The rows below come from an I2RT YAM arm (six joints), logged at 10 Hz.
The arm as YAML. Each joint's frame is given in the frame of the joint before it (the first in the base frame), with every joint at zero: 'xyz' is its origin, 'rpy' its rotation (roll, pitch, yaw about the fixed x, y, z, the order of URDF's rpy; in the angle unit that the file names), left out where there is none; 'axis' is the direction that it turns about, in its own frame. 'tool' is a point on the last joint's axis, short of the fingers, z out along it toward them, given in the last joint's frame.
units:
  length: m
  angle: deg
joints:
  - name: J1
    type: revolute
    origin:
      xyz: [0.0, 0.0, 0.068]
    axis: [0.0, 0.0, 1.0]
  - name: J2
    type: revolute
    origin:
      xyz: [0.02, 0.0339, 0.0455]
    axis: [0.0, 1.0, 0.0]
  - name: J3
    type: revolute
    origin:
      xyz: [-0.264, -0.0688, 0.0]
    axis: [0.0, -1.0, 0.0]
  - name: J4
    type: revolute
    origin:
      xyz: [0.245, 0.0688, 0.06]
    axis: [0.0, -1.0, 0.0]
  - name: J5
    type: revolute
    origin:
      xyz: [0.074, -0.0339, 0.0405]
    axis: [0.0, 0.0, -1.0]
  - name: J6
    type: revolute
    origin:
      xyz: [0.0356, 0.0, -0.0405]
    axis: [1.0, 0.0, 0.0]
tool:
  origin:
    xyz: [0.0, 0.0, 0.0]
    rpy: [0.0, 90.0, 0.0]
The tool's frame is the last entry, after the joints.
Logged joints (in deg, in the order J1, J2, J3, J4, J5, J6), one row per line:
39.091 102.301 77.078 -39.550 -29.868 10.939
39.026 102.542 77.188 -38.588 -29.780 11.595
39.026 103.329 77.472 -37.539 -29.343 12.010
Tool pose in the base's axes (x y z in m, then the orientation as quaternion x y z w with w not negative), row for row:
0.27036 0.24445 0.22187 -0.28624 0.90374 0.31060 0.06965
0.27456 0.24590 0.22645 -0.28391 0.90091 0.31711 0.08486
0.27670 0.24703 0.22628 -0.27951 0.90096 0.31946 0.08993
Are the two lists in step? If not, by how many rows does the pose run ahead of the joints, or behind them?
The pose runs 1 row behind the joints: the pose in row i belongs to the joints in row i - 1.
